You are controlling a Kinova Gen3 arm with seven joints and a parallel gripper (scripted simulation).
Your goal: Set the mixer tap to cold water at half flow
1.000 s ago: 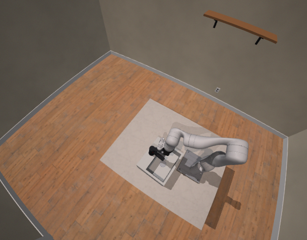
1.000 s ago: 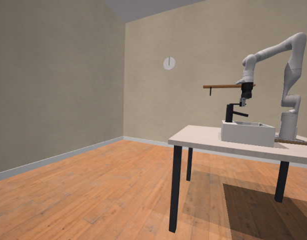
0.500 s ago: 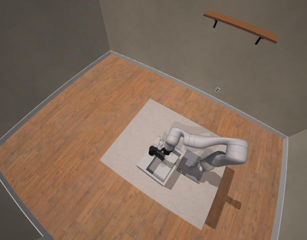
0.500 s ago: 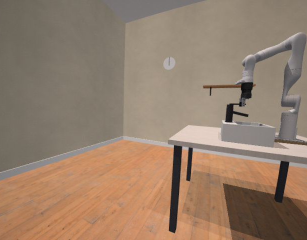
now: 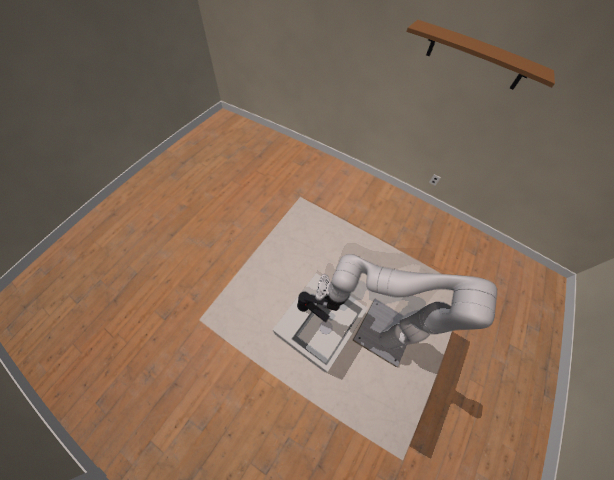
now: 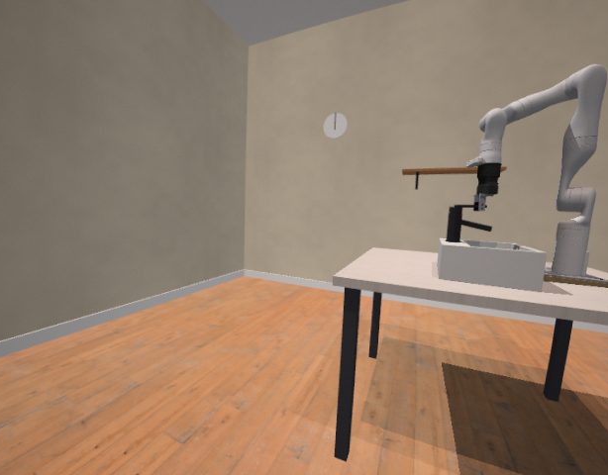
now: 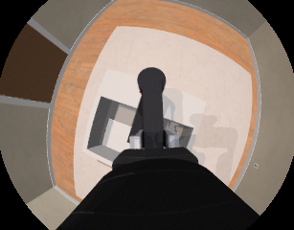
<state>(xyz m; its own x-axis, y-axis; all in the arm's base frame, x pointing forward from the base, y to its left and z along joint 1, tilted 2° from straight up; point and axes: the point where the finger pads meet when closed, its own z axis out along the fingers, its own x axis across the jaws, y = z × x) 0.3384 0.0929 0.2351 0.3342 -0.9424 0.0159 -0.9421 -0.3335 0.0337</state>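
Right now the lever is 3 cm ahead of my hand and 1 cm to the left of it. Also, from my hand: white sink basin: 3 cm behind, 3 cm to the left, 23 cm below.
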